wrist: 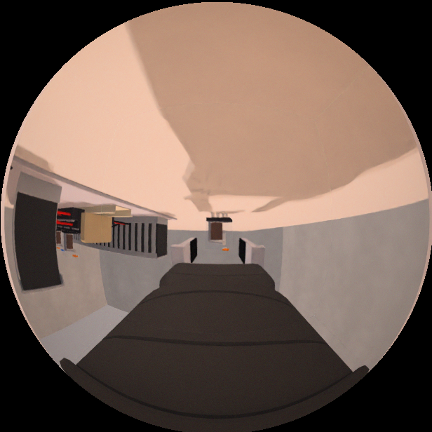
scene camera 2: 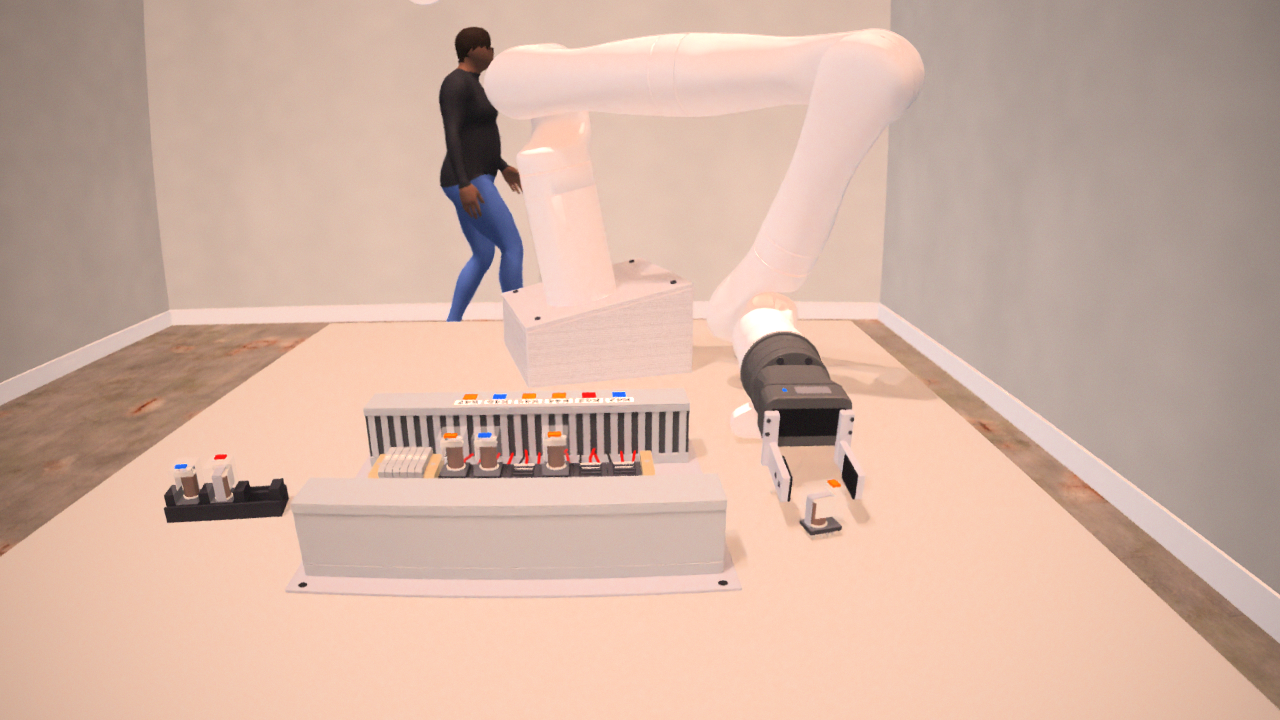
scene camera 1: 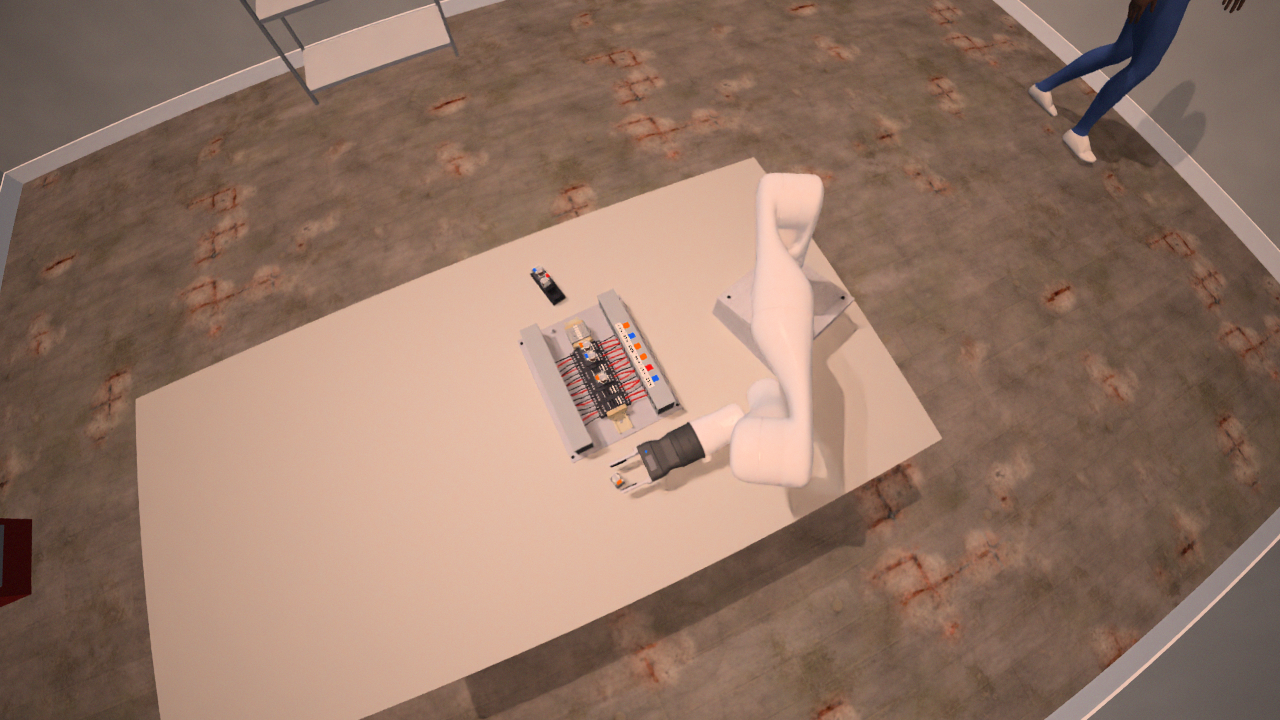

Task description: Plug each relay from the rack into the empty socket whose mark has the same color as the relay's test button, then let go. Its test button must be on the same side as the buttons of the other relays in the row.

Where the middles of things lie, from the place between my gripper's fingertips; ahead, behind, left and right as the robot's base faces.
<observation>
I see the red-button relay (scene camera 2: pixel 220 473) 500 mm to the right of my hand and 10 mm below it. From my hand the other things lie so: black rack (scene camera 2: pixel 266 501): 500 mm to the right, 30 mm below.
</observation>
